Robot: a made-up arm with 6 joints.
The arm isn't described. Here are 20 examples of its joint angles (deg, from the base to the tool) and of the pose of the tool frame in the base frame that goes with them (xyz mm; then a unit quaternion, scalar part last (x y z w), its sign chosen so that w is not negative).
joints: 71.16 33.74 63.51 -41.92 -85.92 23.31
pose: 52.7 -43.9 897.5 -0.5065 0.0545 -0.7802 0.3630
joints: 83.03 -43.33 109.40 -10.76 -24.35 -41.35
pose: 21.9 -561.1 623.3 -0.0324 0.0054 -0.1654 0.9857
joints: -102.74 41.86 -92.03 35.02 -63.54 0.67
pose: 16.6 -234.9 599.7 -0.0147 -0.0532 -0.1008 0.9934
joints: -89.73 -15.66 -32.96 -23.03 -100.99 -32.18
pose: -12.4 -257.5 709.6 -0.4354 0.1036 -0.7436 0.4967
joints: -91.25 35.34 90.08 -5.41 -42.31 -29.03
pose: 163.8 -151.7 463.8 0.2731 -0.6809 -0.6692 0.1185
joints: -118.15 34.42 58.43 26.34 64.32 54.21
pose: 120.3 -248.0 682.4 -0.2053 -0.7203 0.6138 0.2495
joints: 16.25 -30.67 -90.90 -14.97 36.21 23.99
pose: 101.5 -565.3 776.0 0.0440 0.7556 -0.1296 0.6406
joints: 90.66 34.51 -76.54 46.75 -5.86 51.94
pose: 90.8 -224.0 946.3 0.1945 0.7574 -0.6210 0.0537
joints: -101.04 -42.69 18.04 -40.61 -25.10 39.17
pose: 108.8 -524.6 723.1 0.3473 -0.7457 0.0918 0.5612
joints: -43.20 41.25 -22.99 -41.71 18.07 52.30
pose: -102.5 -119.0 559.6 0.6360 -0.2814 -0.4784 0.5362
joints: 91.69 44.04 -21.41 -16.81 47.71 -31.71
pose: 20.8 -207.8 997.0 -0.2100 0.6892 -0.2182 0.6582
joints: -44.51 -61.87 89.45 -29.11 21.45 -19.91
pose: 359.1 -462.7 888.9 0.3369 -0.7495 0.4364 0.3665
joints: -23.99 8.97 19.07 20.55 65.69 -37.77
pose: 139.2 -373.6 682.3 0.0019 -0.5438 0.4622 0.7005
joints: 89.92 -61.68 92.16 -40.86 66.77 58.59
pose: 93.3 -388.4 478.5 0.9902 -0.0693 -0.0338 0.1164
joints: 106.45 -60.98 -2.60 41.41 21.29 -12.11
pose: -27.4 -451.8 468.4 0.7092 0.4627 0.4227 0.3230
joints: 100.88 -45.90 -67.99 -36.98 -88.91 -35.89
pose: 110.9 -297.2 633.4 0.6665 -0.1950 -0.6832 0.2258
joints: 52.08 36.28 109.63 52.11 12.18 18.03
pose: 58.3 -243.6 925.0 -0.2093 -0.2408 0.4623 0.8274
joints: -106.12 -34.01 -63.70 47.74 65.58 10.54
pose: 248.6 -468.2 736.2 0.0194 0.0511 0.7157 0.6962
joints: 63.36 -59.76 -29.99 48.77 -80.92 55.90
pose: 246.7 -521.1 654.8 0.0751 0.5585 0.3577 0.7446
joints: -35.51 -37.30 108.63 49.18 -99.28 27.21
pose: 193.9 -461.9 639.1 0.3898 -0.8776 -0.1043 0.2589
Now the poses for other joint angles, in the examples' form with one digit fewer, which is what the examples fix.
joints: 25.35 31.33 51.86 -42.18 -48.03 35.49
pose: -120 -114 804 0.004 -0.216 -0.779 0.589
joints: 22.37 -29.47 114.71 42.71 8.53 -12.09
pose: 198 -524 788 0.024 -0.789 0.367 0.492
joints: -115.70 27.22 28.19 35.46 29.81 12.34
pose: 161 -322 656 -0.105 -0.898 0.301 0.305
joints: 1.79 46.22 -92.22 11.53 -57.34 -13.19
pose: 1 -208 830 -0.219 0.829 -0.049 0.513
